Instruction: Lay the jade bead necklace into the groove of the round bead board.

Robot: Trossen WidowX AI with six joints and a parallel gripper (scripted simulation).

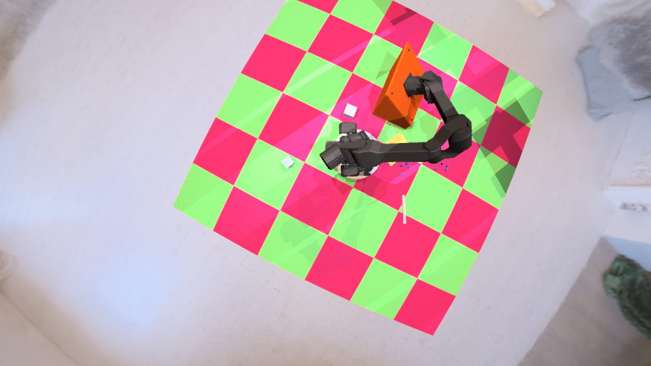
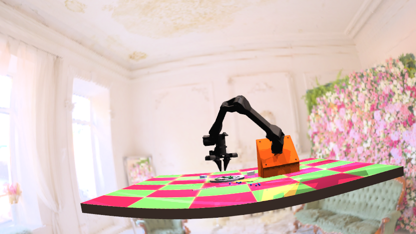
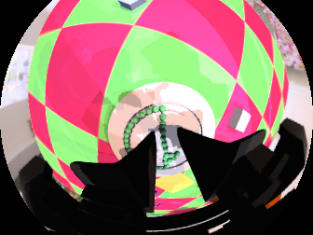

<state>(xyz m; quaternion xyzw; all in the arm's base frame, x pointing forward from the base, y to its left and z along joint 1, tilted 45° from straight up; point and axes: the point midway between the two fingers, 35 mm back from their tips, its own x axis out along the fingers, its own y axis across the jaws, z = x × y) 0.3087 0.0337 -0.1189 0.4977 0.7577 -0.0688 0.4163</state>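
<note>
Right now the round bead board is 4 cm to the left of my gripper tip, 4 cm below it and 2 cm behind it. Round my gripper tip: pale blue cube 18 cm to the right, 15 cm ahead, 4 cm below; white cube 16 cm behind, 8 cm to the right, 4 cm below; yellow patch 16 cm to the left, 13 cm behind, 5 cm below.
</note>
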